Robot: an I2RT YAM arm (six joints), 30 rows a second.
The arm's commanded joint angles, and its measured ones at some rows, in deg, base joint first. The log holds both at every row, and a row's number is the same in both.
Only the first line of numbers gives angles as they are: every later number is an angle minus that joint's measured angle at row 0.
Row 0, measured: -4.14, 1.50, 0.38, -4.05, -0.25, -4.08
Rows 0 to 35, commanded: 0.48, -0.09, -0.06, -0.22, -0.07, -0.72; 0.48, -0.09, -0.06, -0.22, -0.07, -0.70; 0.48, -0.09, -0.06, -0.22, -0.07, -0.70; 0.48, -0.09, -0.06, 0.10, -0.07, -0.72; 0.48, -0.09, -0.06, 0.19, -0.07, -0.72; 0.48, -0.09, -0.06, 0.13, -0.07, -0.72; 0.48, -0.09, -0.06, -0.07, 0.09, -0.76; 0.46, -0.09, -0.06, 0.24, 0.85, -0.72; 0.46, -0.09, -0.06, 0.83, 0.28, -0.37; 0.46, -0.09, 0.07, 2.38, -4.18, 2.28; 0.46, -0.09, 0.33, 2.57, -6.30, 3.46; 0.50, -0.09, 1.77, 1.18, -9.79, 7.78; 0.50, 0.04, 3.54, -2.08, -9.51, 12.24; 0.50, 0.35, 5.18, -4.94, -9.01, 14.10; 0.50, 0.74, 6.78, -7.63, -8.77, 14.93; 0.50, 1.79, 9.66, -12.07, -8.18, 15.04; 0.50, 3.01, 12.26, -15.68, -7.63, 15.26; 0.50, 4.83, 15.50, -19.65, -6.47, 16.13; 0.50, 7.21, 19.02, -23.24, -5.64, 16.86; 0.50, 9.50, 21.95, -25.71, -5.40, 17.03; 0.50, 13.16, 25.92, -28.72, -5.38, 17.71; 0.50, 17.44, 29.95, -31.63, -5.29, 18.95; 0.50, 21.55, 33.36, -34.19, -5.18, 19.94; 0.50, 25.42, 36.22, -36.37, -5.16, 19.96; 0.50, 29.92, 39.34, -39.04, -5.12, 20.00; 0.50, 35.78, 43.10, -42.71, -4.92, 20.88; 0.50, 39.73, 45.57, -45.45, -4.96, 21.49; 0.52, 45.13, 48.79, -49.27, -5.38, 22.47; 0.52, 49.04, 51.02, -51.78, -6.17, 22.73; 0.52, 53.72, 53.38, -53.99, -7.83, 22.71; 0.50, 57.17, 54.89, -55.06, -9.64, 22.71; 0.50, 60.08, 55.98, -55.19, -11.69, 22.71; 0.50, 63.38, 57.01, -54.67, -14.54, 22.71; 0.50, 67.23, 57.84, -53.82, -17.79, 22.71; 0.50, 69.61, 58.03, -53.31, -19.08, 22.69; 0.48, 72.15, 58.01, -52.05, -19.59, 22.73
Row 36, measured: 0.00, 65.79, 56.42, -53.38, -12.18, 21.53
